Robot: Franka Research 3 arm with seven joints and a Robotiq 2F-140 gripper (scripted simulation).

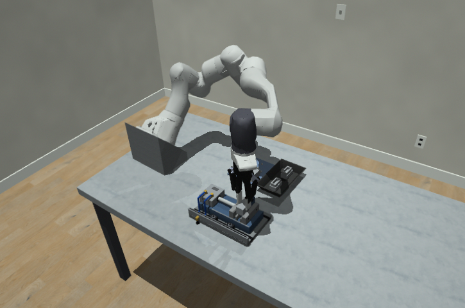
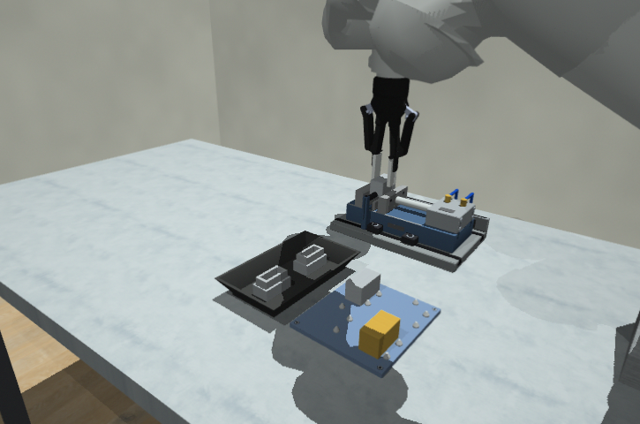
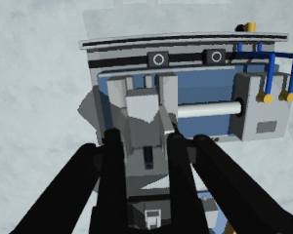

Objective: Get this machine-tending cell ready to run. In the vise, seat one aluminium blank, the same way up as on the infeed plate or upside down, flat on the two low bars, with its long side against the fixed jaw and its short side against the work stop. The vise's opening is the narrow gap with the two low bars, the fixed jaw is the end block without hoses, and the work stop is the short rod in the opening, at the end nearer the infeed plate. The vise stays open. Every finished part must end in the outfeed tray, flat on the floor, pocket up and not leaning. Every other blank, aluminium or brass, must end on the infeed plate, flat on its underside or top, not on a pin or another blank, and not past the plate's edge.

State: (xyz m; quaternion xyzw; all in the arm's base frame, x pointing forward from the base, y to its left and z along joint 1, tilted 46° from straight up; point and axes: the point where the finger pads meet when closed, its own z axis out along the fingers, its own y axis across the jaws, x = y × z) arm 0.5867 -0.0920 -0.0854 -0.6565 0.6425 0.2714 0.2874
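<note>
The fixed jaw lies 60 mm below my hand, 30 mm ahead of it and 10 mm to the left of it. Round my hand: brass blank 370 mm to the left, 220 mm behind, 110 mm below.
</note>
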